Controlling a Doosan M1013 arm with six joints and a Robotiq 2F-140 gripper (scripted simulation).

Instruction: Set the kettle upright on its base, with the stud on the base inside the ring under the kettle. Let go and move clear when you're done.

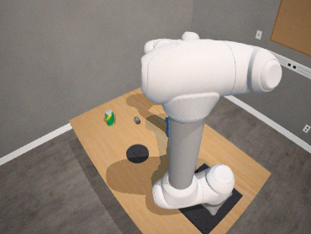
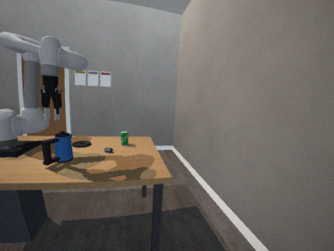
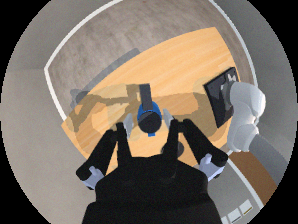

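Right now the blue kettle is 1 cm ahead of my hand, 2 cm to the left of it and 21 cm below it. Round my hand: round black base 5 cm ahead, 36 cm to the left, 29 cm below; green can 42 cm ahead, 34 cm to the left, 24 cm below.
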